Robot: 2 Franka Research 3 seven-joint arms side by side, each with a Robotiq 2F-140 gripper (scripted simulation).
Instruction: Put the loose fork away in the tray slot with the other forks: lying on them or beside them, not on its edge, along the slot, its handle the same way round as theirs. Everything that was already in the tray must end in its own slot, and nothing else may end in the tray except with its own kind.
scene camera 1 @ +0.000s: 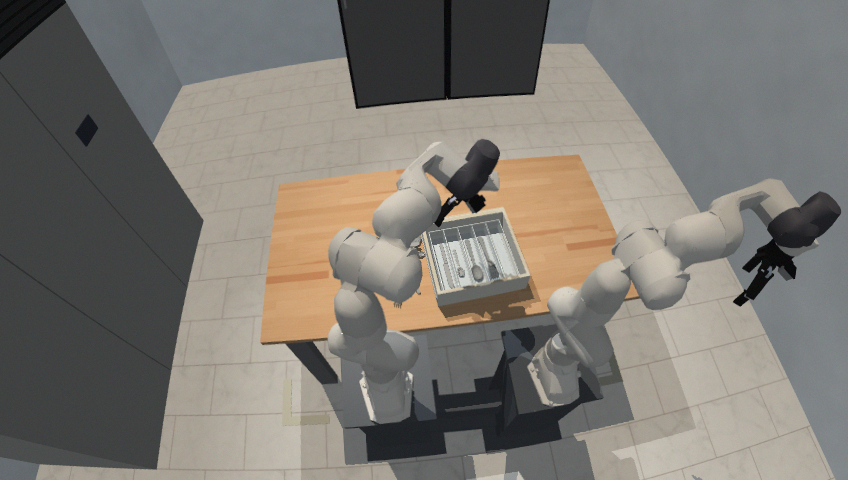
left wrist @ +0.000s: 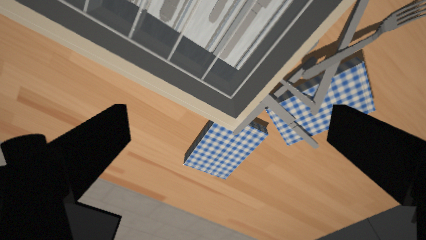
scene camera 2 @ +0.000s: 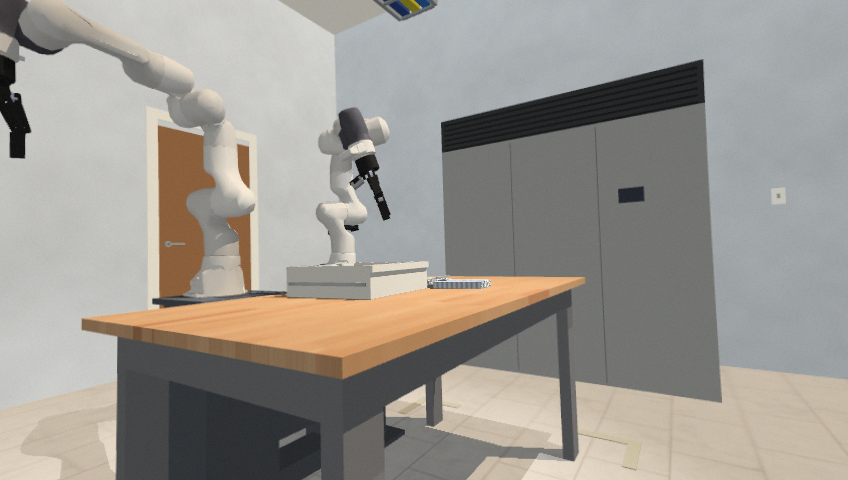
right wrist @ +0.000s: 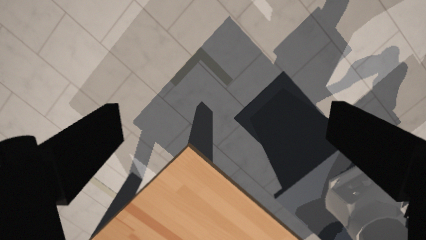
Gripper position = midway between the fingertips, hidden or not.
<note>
In view: the left gripper [scene camera 2: 386, 217], the right gripper [scene camera 1: 741, 286] and a cutlery tray [scene camera 1: 498, 249].
The cutlery tray shows as well in the left wrist view [left wrist: 203, 42]. The left gripper also shows in the left wrist view [left wrist: 228, 122]. The right gripper also shows in the right wrist view [right wrist: 225, 121]. The right wrist view misses the cutlery tray: it is out of frame.
</note>
